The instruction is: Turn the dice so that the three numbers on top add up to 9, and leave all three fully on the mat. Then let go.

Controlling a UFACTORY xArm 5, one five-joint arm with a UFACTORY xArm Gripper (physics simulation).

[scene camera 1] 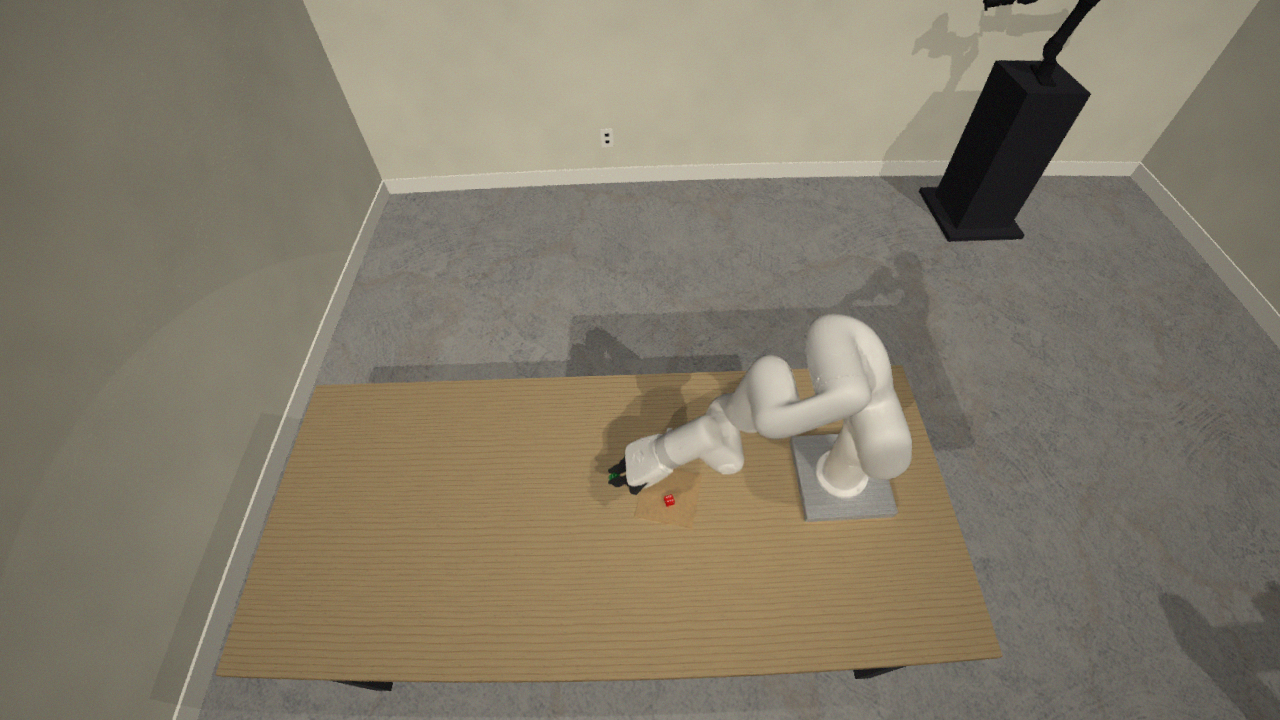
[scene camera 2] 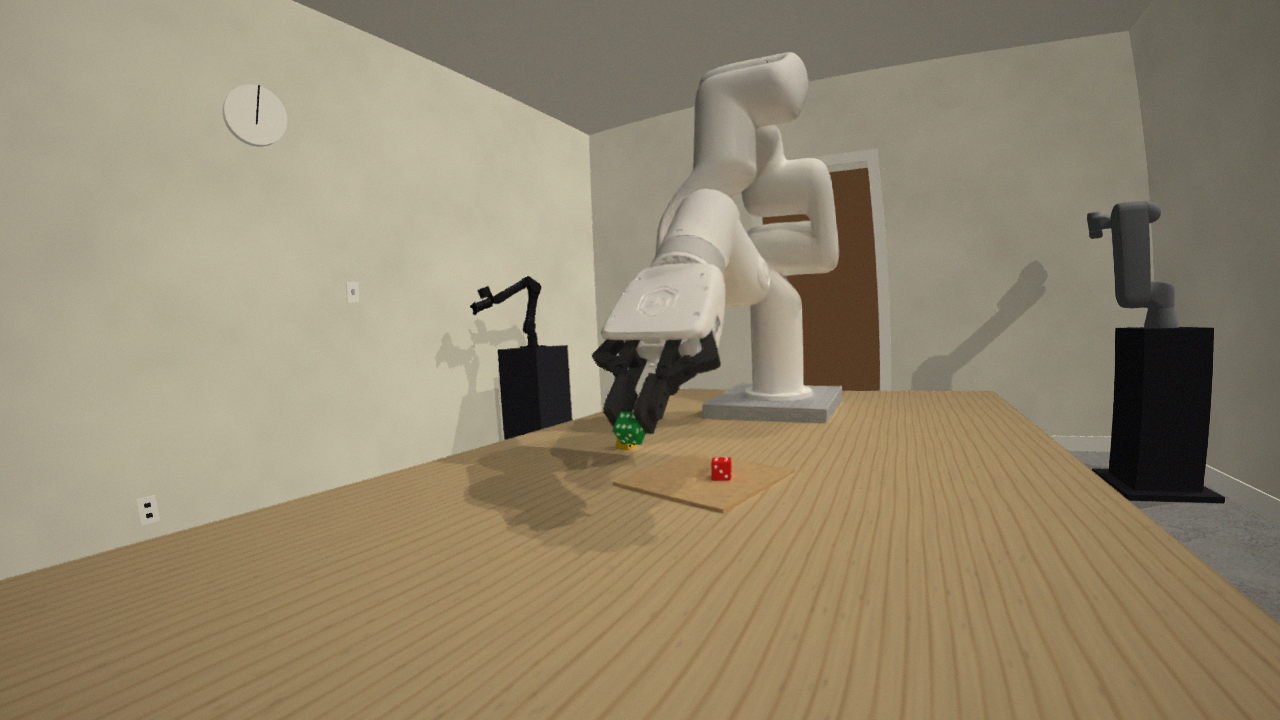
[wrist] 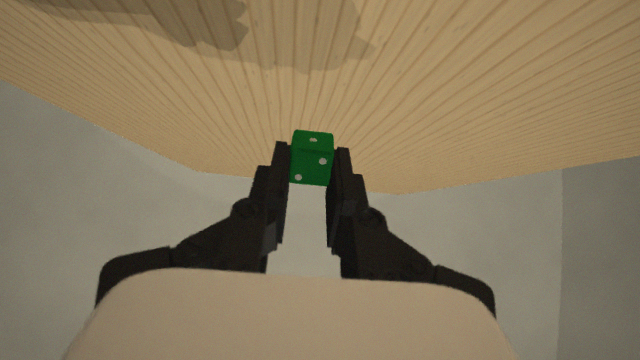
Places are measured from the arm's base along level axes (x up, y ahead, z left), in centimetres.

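Pixels of known places: gripper, fingertip midpoint: (scene camera 1: 612, 478) (scene camera 2: 627, 423) (wrist: 309, 168); arm's base, link origin: (scene camera 1: 841, 473) (scene camera 2: 778, 394).
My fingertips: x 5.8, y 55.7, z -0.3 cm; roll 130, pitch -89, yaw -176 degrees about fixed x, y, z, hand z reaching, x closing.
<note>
For each thing: its top centre in the pictures, then the offset to it from my fingertips. Level surfaces: height alone.
- green die, top centre: (wrist: 308, 184) (scene camera 2: 629, 412) (scene camera 1: 614, 476) dx +0.9, dy -0.5, dz +0.0 cm
- red die, top centre: (scene camera 2: 721, 459) (scene camera 1: 669, 498) dx -6.3, dy -13.1, dz +3.4 cm
- thin brown mat, top centre: (scene camera 2: 706, 476) (scene camera 1: 669, 495) dx -8.3, dy -13.2, dz +1.6 cm
- yellow die, top centre: (scene camera 2: 625, 433) dx -6.7, dy -23.3, dz -13.9 cm
- wooden table, surface height: dx -8.7 cm
My gripper (scene camera 1: 619, 477) (scene camera 2: 631, 420) (wrist: 309, 168) is shut on the green die (scene camera 1: 613, 477) (scene camera 2: 629, 429) (wrist: 311, 167) and holds it tilted above the table, off the mat's edge. In the wrist view the die shows a one-pip face and a two-pip face. The red die (scene camera 1: 669, 500) (scene camera 2: 721, 469) sits flat on the thin brown mat (scene camera 1: 653, 513) (scene camera 2: 662, 484); its top number is too small to read. The yellow die (scene camera 2: 624, 445) shows low behind the green die, partly hidden by it, and its top is hidden. It does not show in scene camera 1 or the wrist view.
The wooden table (scene camera 1: 447, 537) (scene camera 2: 447, 608) (wrist: 425, 90) carries the arm's grey base plate (scene camera 1: 810, 505) (scene camera 2: 765, 411), on the far side of the mat in scene camera 2. The arm passes above the table between the base and the gripper. Black pedestals (scene camera 1: 1006, 152) (scene camera 2: 1163, 411) stand off the table.
</note>
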